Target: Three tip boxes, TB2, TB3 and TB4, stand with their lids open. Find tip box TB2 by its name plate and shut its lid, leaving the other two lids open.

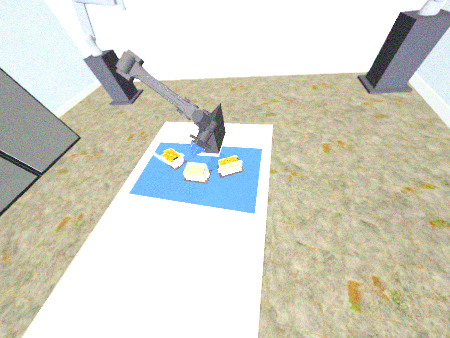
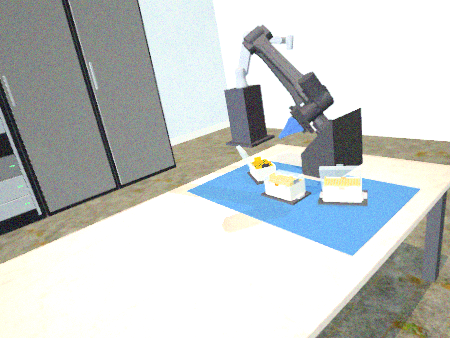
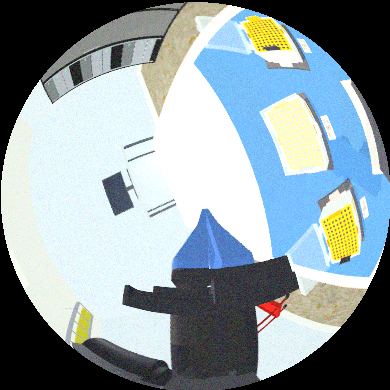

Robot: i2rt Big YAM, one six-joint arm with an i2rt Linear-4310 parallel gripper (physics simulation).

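Places are measured from the arm's base along level axes (x ahead, y left, z up), in centimetres.
Pixels of known places: gripper, fingertip midpoint: (image 1: 190, 158) (image 2: 279, 137) (image 3: 204, 212); arm's base, origin of the base link: (image 2: 330, 133).
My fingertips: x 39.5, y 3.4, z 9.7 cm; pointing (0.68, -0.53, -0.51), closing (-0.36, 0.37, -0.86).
Note:
For each thing: its top centre in the pictures, then the offset to it from my fingertips. "spot": a spot on its surface instead. Level surfaces: height alone.
- Tip box TB2, middle of its top: (image 3: 298, 133) (image 2: 285, 174) (image 1: 195, 166) dx -6.7, dy -4.2, dz -16.1 cm
- Tip box TB3, middle of its top: (image 2: 263, 161) (image 1: 172, 153) dx -17.7, dy -23.7, dz -17.3 cm
- Tip box TB4, surface spot: (image 2: 342, 189) spot: dx -6.2, dy +18.0, dz -17.7 cm
- blue mat, its level: dz -23.9 cm
- white table, its level: dz -24.2 cm
Tip box TB2 (image 1: 196, 172) (image 2: 284, 187) (image 3: 299, 136) is the middle box; its clear lid lies flat over the pale-looking yellow tips, shut. Its name plate (image 3: 328, 127) is too small to read clearly. Tip box TB3 (image 1: 172, 157) (image 2: 262, 171) (image 3: 270, 36), on the cabinet side, stands with its clear lid (image 2: 242, 152) (image 3: 225, 36) open. Tip box TB4 (image 1: 230, 166) (image 2: 342, 191) (image 3: 341, 231), on the other side, also has its lid (image 2: 340, 171) (image 3: 306, 246) open. My gripper (image 1: 193, 154) (image 2: 281, 137) (image 3: 204, 212) is shut and empty, its blue fingers raised above the boxes and apart from them.
The boxes stand on a blue mat (image 1: 225, 195) (image 2: 345, 230) (image 3: 242, 92) on a white table (image 1: 165, 250) (image 2: 150, 270). The dark arm base (image 1: 218, 131) (image 2: 345, 145) stands behind the mat. Grey cabinets (image 1: 30, 120) (image 2: 80, 90) and a dark plinth (image 1: 111, 80) (image 2: 245, 115) stand beyond the table.

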